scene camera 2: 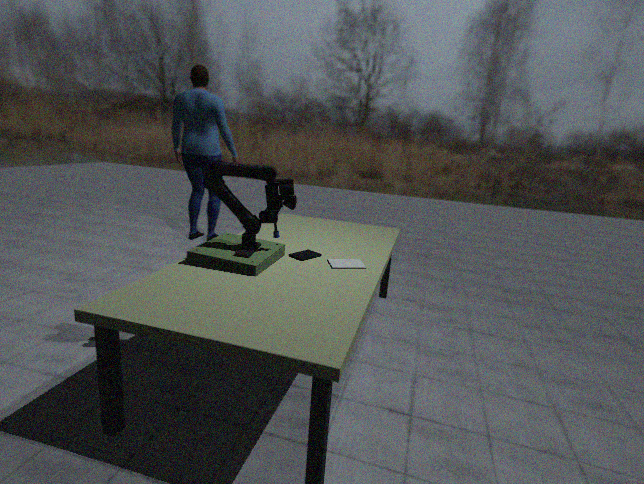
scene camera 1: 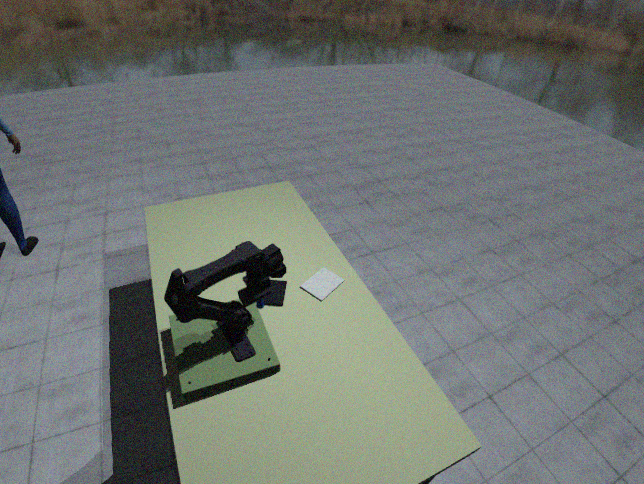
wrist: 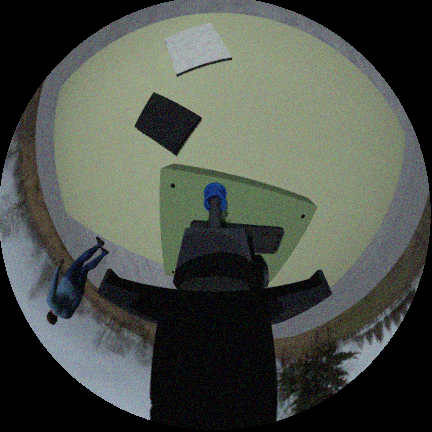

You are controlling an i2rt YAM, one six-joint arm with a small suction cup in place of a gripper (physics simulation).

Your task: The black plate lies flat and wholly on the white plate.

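Places are measured from the arm's base along level axes (x ahead, y left, z up), in millimetres.
Where they show: hand, tool point: (scene camera 2: 276, 236) (scene camera 1: 260, 305) (wrist: 214, 192); arm's base, link origin: (scene camera 2: 248, 250) (scene camera 1: 236, 337) (wrist: 236, 236).
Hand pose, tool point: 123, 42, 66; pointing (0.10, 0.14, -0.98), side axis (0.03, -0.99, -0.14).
Things, the pixels of their centre, and the offset from my tool point, as dx, dy, dz. Level surfaces: height alone.
- black plate, body centre: (wrist: 163, 120) (scene camera 1: 273, 292) (scene camera 2: 305, 255) +121, +133, -119
- white plate, body centre: (wrist: 193, 44) (scene camera 1: 322, 283) (scene camera 2: 346, 263) +337, +75, -121
- pale yellow table, surface height: dz -124
The black plate (scene camera 1: 276, 294) (scene camera 2: 305, 255) (wrist: 168, 123) lies flat on the table, between the green block and the white plate. In scene camera 1 the arm hides part of it. The white plate (scene camera 1: 322, 284) (scene camera 2: 346, 263) (wrist: 198, 49) lies flat on the table with a gap between it and the black plate. My gripper, a small blue suction cup (scene camera 1: 260, 304) (scene camera 2: 276, 234) (wrist: 215, 192), points down and holds nothing. It hangs in the air above the level of the plates, off to the arm's side of the black plate. In the wrist view it shows over the green block.
The arm stands on a thick green block (scene camera 1: 221, 372) (scene camera 2: 223, 255) (wrist: 177, 215) near one long edge of the pale yellow table (scene camera 1: 338, 405) (scene camera 2: 249, 307) (wrist: 300, 100). A person in blue (scene camera 1: 9, 208) (scene camera 2: 197, 127) (wrist: 69, 295) stands on the paving beyond that edge.
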